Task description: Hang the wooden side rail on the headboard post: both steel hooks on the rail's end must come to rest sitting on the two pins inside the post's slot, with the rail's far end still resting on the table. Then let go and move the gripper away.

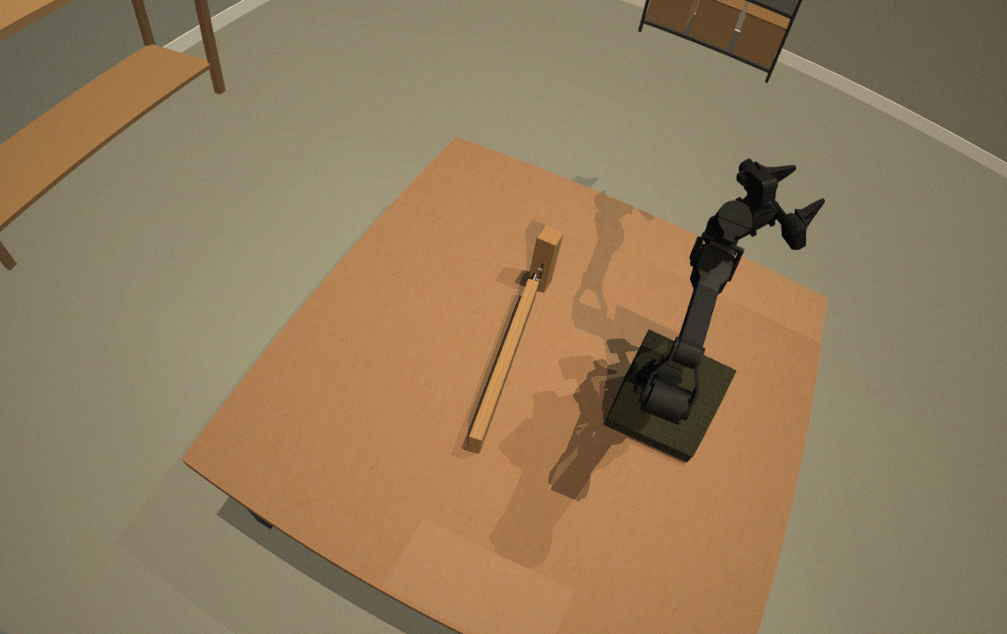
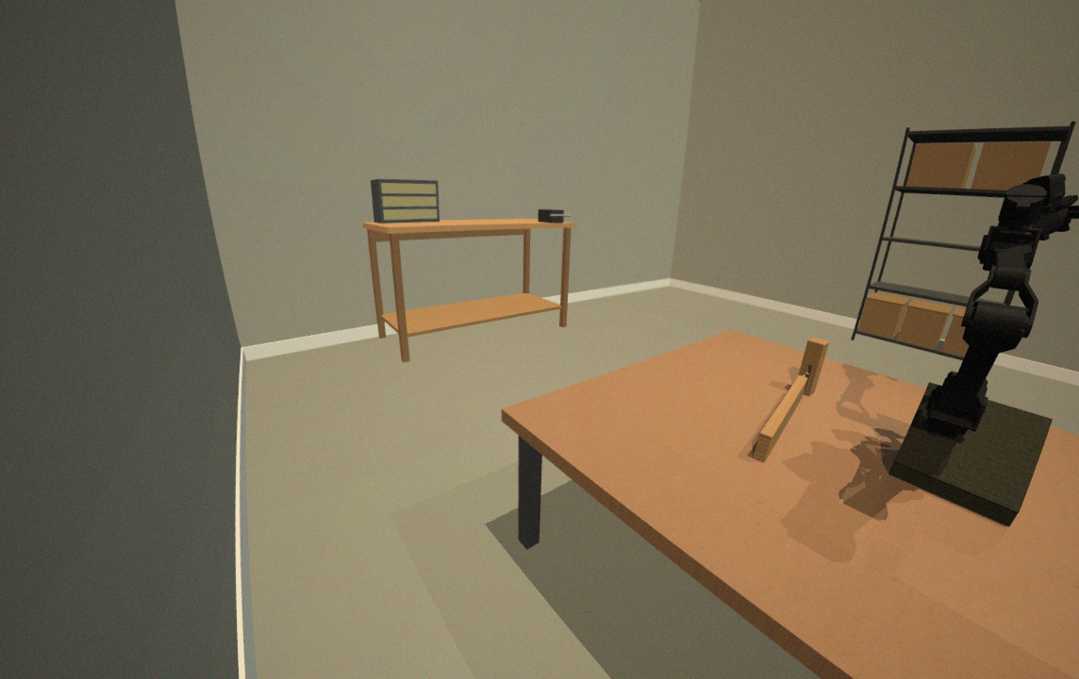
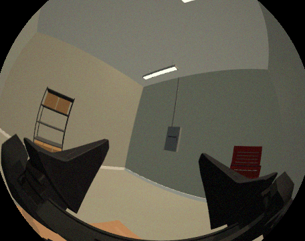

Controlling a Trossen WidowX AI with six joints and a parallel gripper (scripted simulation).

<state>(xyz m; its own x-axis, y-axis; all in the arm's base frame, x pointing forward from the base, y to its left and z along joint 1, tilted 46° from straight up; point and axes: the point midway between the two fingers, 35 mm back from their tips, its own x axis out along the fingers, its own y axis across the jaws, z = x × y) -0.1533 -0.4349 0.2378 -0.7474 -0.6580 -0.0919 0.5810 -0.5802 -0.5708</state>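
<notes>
My gripper tip is now 56 cm above the wooden headboard post, 45 cm short of it and 11 cm to the left of it.
</notes>
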